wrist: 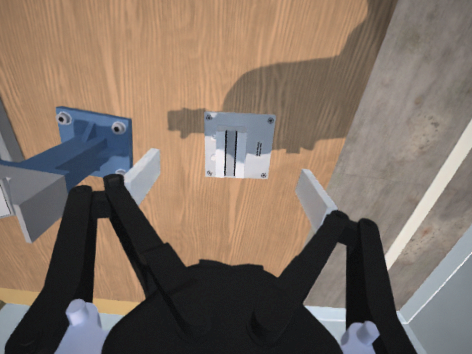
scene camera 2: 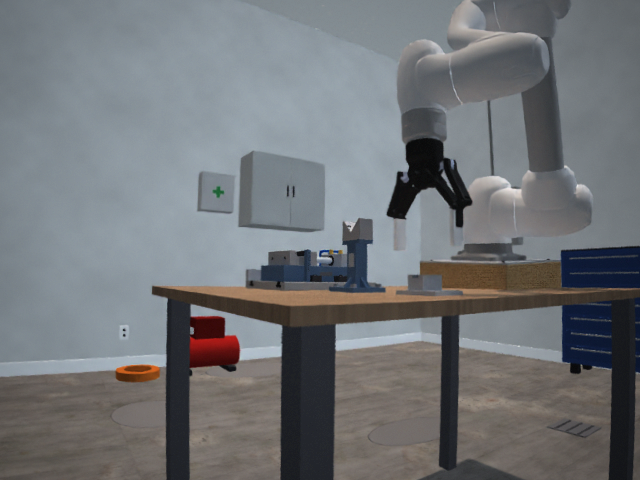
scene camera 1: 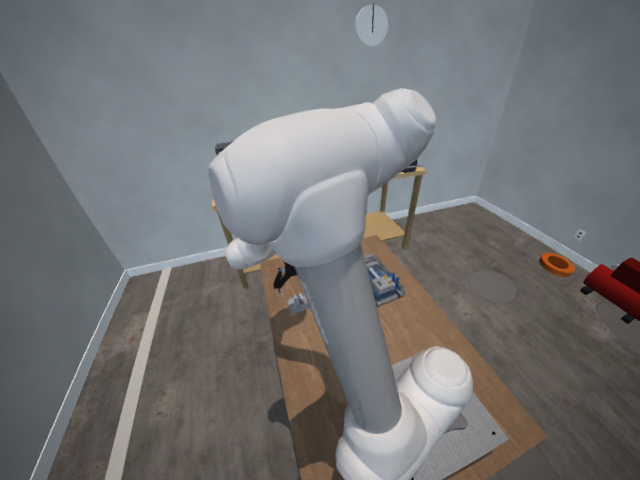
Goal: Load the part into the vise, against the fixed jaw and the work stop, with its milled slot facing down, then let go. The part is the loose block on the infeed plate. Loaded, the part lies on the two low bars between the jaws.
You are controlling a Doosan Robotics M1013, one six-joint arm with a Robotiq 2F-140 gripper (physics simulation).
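Where they show: gripper, fingertip midpoint: (wrist: 230, 171) (scene camera 2: 426, 248) (scene camera 1: 298, 292); arm's base, link origin: (scene camera 2: 487, 260).
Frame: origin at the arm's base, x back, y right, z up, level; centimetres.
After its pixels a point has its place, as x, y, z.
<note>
The part, a small grey block (scene camera 1: 297, 303) @(-53.6, -34.7, -5.5) (scene camera 2: 425, 282) @(-57.9, -35.9, -6.8) (wrist: 241, 155) @(-55.7, -34.9, -5.3), sits on the infeed plate (scene camera 2: 448, 292) @(-55.2, -39.1, -8.6) (wrist: 262, 126) @(-52.2, -36.8, -8.3). In the wrist view a dark-edged slot runs along its upper face, so the slot faces up. My gripper (scene camera 2: 428, 245) @(-55.7, -33.6, -0.2) (wrist: 230, 171) @(-55.7, -33.6, -0.2) is open and empty, pointing down above the block, with its fingertips well clear of it; the block shows between the fingers in the wrist view. The vise (scene camera 1: 383, 289) @(-48.6, 5.0, -0.1) (scene camera 2: 283, 272) @(-73.4, -3.1, -5.0) stands on the table beyond the blue stand; the arm partly hides it in scene camera 1. Its bars and work stop cannot be made out.
A blue stand (scene camera 2: 357, 263) @(-61.7, -17.7, -2.9) (wrist: 97, 145) @(-59.2, -17.5, -5.9) with a grey V-shaped head (scene camera 2: 361, 230) @(-61.7, -19.4, 4.3) (wrist: 44, 200) @(-59.7, -19.3, 4.9) rises between vise and infeed plate, left of the gripper's left finger in the wrist view. The wooden table's (scene camera 2: 232, 300) @(-94.2, -36.8, -9.5) edge lies to the right of the plate in the wrist view.
</note>
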